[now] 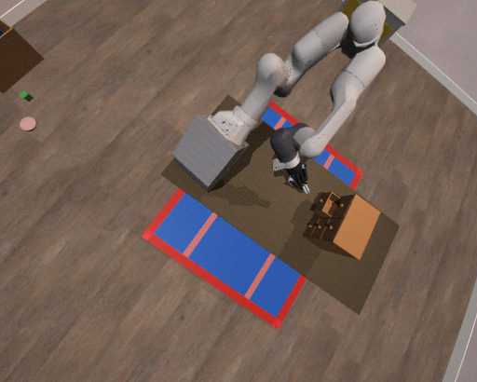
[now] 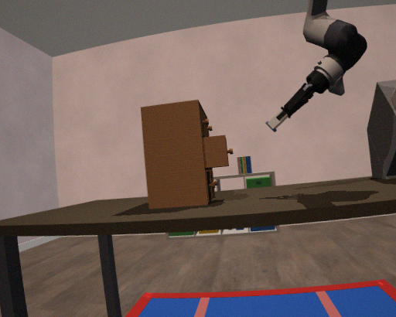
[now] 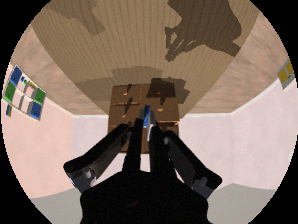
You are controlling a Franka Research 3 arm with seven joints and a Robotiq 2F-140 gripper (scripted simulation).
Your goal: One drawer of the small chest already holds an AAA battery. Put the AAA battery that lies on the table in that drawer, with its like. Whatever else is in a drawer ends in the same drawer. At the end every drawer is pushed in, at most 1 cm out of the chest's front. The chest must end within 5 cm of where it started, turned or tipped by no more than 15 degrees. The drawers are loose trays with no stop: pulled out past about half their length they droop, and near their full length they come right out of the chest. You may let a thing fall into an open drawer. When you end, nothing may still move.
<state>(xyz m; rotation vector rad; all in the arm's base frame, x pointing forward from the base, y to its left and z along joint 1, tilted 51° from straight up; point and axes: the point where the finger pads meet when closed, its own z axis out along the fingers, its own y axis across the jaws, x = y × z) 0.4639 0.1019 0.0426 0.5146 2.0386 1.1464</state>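
Now: the small orange object 200 mm ahead of my hand, 120 mm to the left of it and 120 mm below it. Also, from my hand: blue AAA battery (20 mm ahead, 20 mm below); then small green thing (310 mm ahead, 60 mm to the right, 120 mm below).
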